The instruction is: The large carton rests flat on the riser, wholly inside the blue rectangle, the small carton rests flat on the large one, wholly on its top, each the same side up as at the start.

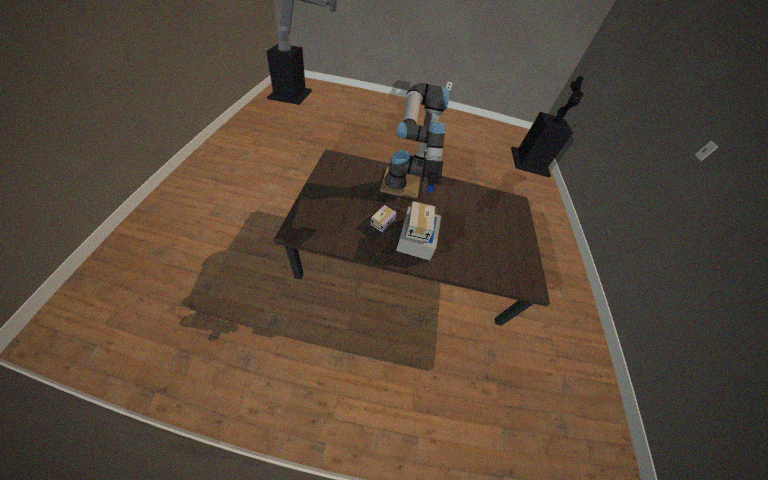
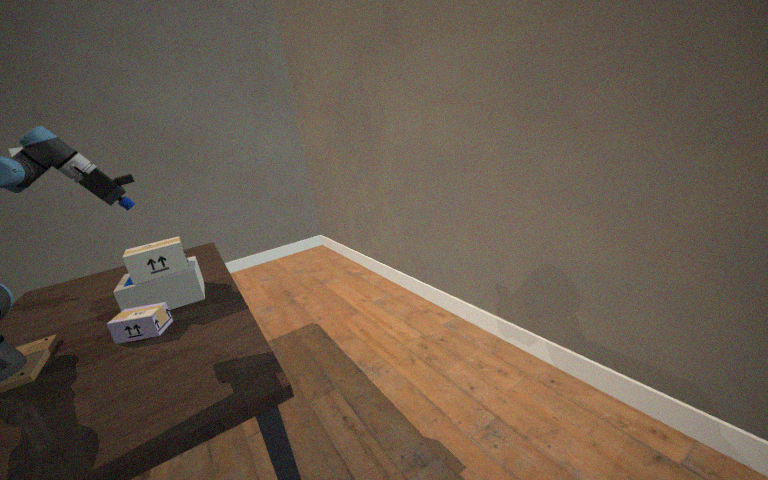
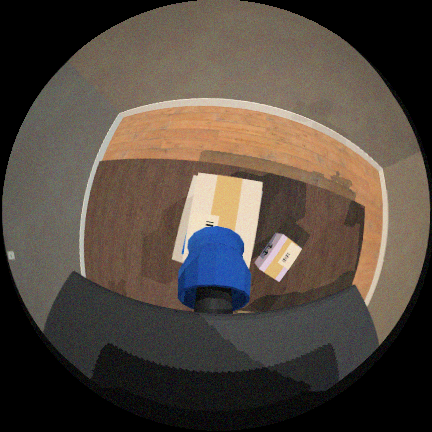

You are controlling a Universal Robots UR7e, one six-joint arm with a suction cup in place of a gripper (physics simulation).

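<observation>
The large white carton (image 1: 421,219) (image 2: 155,260) (image 3: 228,200) with a tan tape stripe lies on the white riser (image 1: 416,249) (image 2: 164,292), arrows pointing up, and looks flat. Part of the blue rectangle (image 1: 435,231) (image 2: 128,281) shows beside it, on the side away from the small carton. No blue shows along the side facing the small carton; whether the large carton is wholly inside cannot be told. The small lilac carton (image 1: 383,218) (image 2: 135,327) (image 3: 280,257) rests on the table, arrows up. My blue suction cup (image 1: 430,189) (image 2: 126,203) (image 3: 215,257) is open and bare, above and apart from the large carton.
The dark table (image 1: 487,243) (image 2: 192,362) (image 3: 125,215) carries the riser, the small carton and the arm's wooden base plate (image 1: 399,190) (image 2: 42,355). Two black pedestals (image 1: 287,73) (image 1: 542,141) with other arms stand on the floor behind the table.
</observation>
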